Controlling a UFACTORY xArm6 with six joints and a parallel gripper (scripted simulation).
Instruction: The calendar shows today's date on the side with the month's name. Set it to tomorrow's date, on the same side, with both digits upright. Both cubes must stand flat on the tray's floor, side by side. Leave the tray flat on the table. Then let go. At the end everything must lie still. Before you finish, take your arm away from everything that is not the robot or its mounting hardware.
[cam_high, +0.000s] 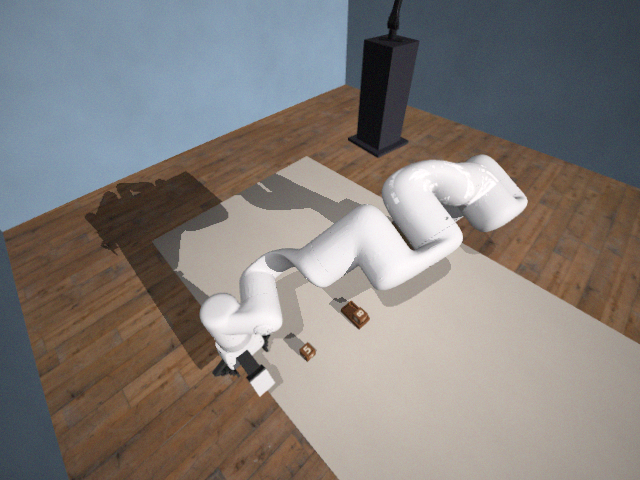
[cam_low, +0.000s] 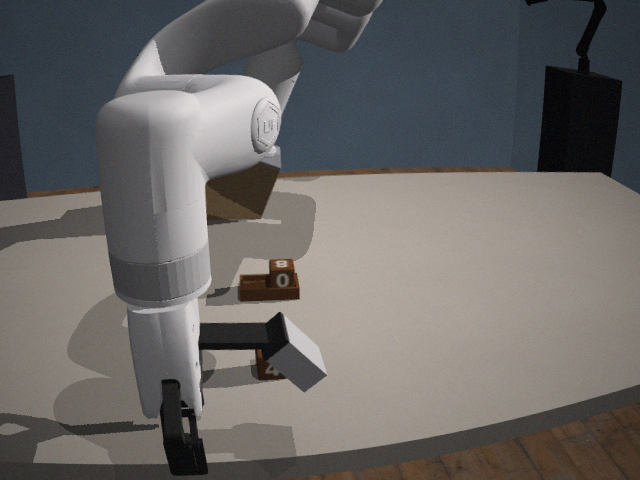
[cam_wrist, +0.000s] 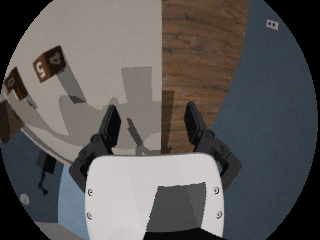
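The brown digit cube lies 13 cm behind my hand, 7 cm to the left of it and 2 cm below it. Also, from my hand: brown cube 31 cm behind, 9 cm to the left, 1 cm below; then brown calendar tray 31 cm behind, 7 cm to the left, 2 cm below.
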